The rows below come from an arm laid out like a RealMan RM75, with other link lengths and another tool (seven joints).
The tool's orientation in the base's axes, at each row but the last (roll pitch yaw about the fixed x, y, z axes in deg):
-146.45, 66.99, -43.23
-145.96, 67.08, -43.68
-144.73, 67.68, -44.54
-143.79, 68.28, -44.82
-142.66, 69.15, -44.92
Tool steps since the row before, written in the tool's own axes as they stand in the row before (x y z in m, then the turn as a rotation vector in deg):
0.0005, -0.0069, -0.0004, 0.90, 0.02, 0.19
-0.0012, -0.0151, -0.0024, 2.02, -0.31, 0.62
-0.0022, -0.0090, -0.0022, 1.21, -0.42, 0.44
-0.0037, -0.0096, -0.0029, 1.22, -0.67, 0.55
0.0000, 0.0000, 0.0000, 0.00, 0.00, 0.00
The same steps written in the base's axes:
0.0067, 0.0013, 0.0012, 0.20, -0.07, -0.89
0.0143, 0.0018, 0.0052, 0.76, 0.11, -1.99
0.0083, 0.0004, 0.0047, 0.67, 0.18, -1.16
0.0086, 0.0000, 0.0064, 0.90, 0.33, -1.15
0.0000, 0.0000, 0.0000, 0.00, 0.00, 0.00

